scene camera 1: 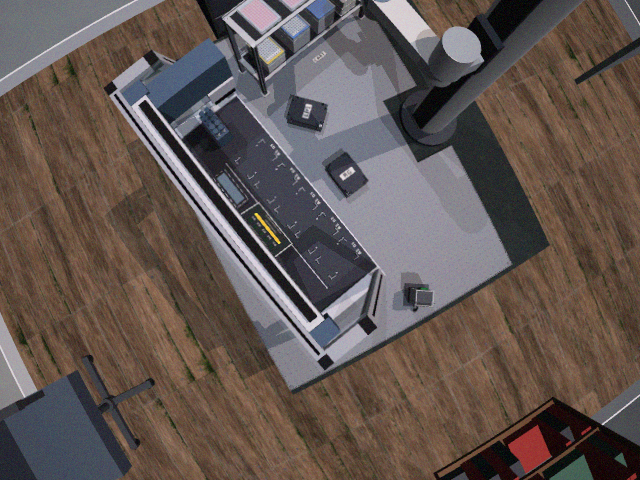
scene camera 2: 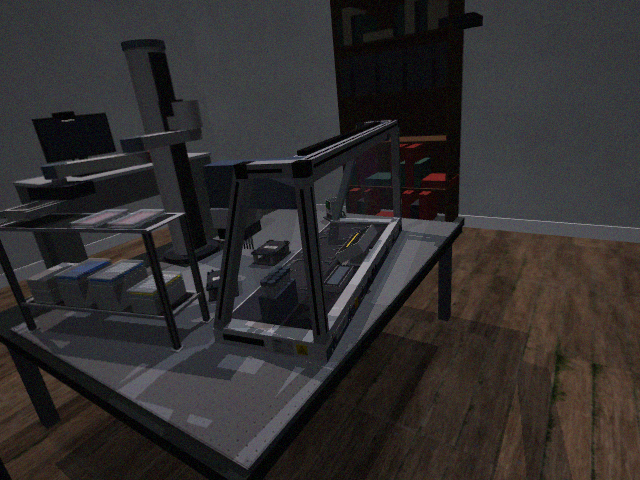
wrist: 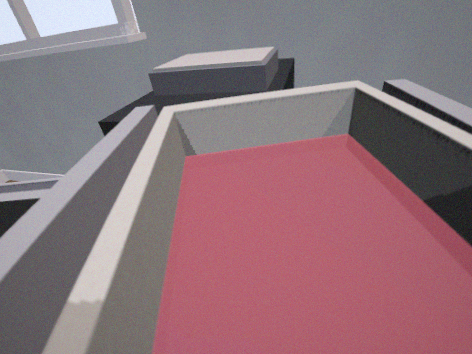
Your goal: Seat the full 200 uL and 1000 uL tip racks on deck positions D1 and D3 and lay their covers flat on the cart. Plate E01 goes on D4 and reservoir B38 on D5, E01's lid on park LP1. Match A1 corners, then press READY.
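Observation:
The gripper point(wrist: 270, 97) is open in the wrist view. Its fingers stand close along both long sides of a pale, open-topped tub with a pink inside point(wrist: 265, 240), which looks like the reservoir; contact cannot be made out. The fingers are not discernible in the scene views. Pink plates point(scene camera 1: 258, 14) point(scene camera 2: 136, 218) lie on the cart's top shelf. A yellow-edged tip rack point(scene camera 1: 270, 51) point(scene camera 2: 155, 289) and a blue-edged rack point(scene camera 1: 294, 28) point(scene camera 2: 116, 271) stand on its lower shelf. The deck point(scene camera 1: 248, 126) has printed corner marks. Two dark park blocks point(scene camera 1: 315, 121) point(scene camera 1: 354, 183) stand beside it.
The cart point(scene camera 1: 261, 77) point(scene camera 2: 162, 289) stands near the framed instrument point(scene camera 1: 325, 361) point(scene camera 2: 312, 258). A blue tube block point(scene camera 1: 213, 124) point(scene camera 2: 278, 299) is at the deck's near end in scene camera 2. A small button box point(scene camera 1: 422, 297) stands by the opposite end. The arm column point(scene camera 2: 175, 196) rises behind.

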